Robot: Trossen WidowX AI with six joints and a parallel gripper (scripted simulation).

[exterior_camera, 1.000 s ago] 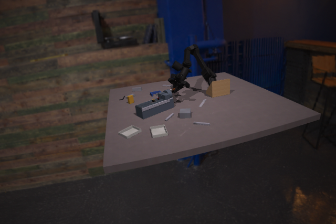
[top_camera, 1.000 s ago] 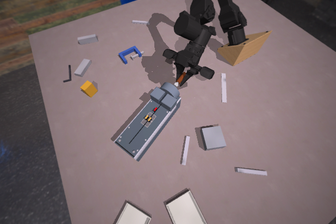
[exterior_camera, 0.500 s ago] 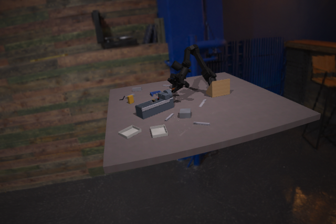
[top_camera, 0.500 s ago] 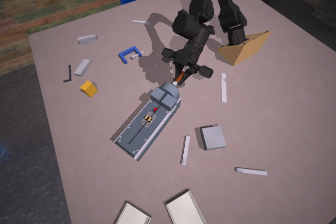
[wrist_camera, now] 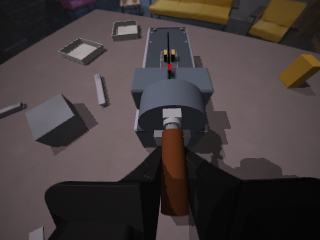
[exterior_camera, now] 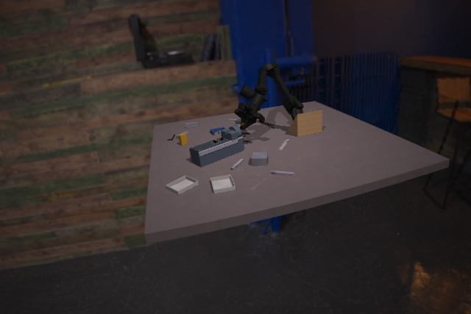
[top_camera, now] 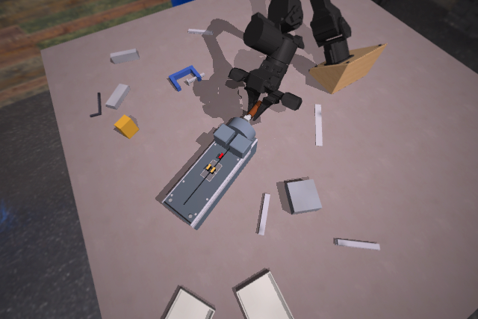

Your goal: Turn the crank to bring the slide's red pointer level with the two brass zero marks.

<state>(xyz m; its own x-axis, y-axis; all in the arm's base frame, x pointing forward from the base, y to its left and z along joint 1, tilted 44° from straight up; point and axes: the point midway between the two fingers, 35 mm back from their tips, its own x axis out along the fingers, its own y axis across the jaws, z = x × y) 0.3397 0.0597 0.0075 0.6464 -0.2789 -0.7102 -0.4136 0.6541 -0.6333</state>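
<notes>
The red pointer is 120 mm ahead of my gripper tip, 50 mm to the left of it and 10 mm below it. Also, from my gripper tip: grey block: 220 mm to the left, 80 mm below, 10 mm behind; then blue clamp: 300 mm to the right, 90 mm below, 60 mm ahead; then brown crank handle: 20 mm behind, 20 mm above, 10 mm to the right.
</notes>
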